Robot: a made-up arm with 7 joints. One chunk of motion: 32 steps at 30 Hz.
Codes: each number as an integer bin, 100 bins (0 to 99) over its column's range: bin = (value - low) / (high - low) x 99, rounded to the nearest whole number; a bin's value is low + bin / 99 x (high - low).
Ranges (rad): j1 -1.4..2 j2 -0.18..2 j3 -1.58..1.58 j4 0..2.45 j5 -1.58..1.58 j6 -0.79..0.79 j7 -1.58..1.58
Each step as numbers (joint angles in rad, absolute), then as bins.
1 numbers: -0.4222 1.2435 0.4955 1.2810 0.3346 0.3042 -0.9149
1 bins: 28 65 65 52 60 69 21
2 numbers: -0.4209 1.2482 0.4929 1.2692 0.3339 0.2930 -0.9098
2 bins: 29 65 65 51 60 68 21
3 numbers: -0.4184 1.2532 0.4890 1.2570 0.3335 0.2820 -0.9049
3 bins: 29 65 65 51 60 67 21
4 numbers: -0.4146 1.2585 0.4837 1.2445 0.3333 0.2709 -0.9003
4 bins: 29 65 65 50 60 66 21
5 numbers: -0.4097 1.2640 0.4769 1.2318 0.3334 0.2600 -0.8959
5 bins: 29 66 64 50 60 66 21
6 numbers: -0.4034 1.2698 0.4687 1.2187 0.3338 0.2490 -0.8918
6 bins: 29 66 64 49 60 65 22
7 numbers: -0.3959 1.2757 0.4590 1.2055 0.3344 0.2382 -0.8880
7 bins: 29 66 64 49 60 64 22
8 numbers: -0.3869 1.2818 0.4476 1.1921 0.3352 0.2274 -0.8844
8 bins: 29 66 64 48 60 64 22
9 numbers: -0.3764 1.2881 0.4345 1.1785 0.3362 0.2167 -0.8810
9 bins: 30 67 63 48 60 63 22
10 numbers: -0.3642 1.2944 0.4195 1.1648 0.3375 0.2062 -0.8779
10 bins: 30 67 63 47 60 62 22
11 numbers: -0.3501 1.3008 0.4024 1.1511 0.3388 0.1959 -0.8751
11 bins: 31 67 62 47 60 62 22
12 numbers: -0.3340 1.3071 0.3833 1.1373 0.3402 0.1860 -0.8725
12 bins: 31 68 62 46 60 61 22
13 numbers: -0.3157 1.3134 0.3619 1.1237 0.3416 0.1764 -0.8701
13 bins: 32 68 61 45 60 61 22
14 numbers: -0.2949 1.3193 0.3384 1.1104 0.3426 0.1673 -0.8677
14 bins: 32 68 60 45 60 60 22
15 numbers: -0.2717 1.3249 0.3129 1.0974 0.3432 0.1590 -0.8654
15 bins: 33 68 59 44 60 59 22
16 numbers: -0.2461 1.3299 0.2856 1.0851 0.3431 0.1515 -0.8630
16 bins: 34 69 58 44 60 59 22
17 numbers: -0.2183 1.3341 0.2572 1.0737 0.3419 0.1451 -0.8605
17 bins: 34 69 58 43 60 59 23
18 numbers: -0.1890 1.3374 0.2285 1.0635 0.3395 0.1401 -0.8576
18 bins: 35 69 57 43 60 58 23
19 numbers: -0.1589 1.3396 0.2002 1.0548 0.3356 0.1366 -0.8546
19 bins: 36 69 56 43 60 58 23
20 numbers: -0.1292 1.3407 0.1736 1.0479 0.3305 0.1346 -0.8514
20 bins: 37 69 55 42 60 58 23
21 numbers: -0.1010 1.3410 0.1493 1.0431 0.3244 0.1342 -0.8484
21 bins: 38 69 54 42 60 58 23
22 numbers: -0.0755 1.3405 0.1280 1.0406 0.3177 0.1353 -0.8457
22 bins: 39 69 54 42 59 58 23
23 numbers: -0.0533 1.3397 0.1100 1.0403 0.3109 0.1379 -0.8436
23 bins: 39 69 53 42 59 58 23
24 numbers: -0.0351 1.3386 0.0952 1.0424 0.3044 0.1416 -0.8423
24 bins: 40 69 52 42 59 58 23
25 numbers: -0.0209 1.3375 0.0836 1.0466 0.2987 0.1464 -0.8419
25 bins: 40 69 52 42 59 59 23
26 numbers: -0.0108 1.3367 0.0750 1.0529 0.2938 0.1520 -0.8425
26 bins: 40 69 52 43 59 59 23
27 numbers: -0.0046 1.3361 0.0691 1.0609 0.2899 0.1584 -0.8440
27 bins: 41 69 52 43 59 59 23
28 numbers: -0.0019 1.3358 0.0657 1.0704 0.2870 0.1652 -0.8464
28 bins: 41 69 52 43 58 60 23
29 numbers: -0.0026 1.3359 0.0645 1.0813 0.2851 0.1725 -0.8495
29 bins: 41 69 52 44 58 60 23
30 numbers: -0.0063 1.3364 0.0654 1.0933 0.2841 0.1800 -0.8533
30 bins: 41 69 52 44 58 61 23
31 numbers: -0.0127 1.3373 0.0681 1.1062 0.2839 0.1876 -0.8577
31 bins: 40 69 52 45 58 61 23
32 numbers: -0.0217 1.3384 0.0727 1.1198 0.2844 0.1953 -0.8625
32 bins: 40 69 52 45 58 62 22
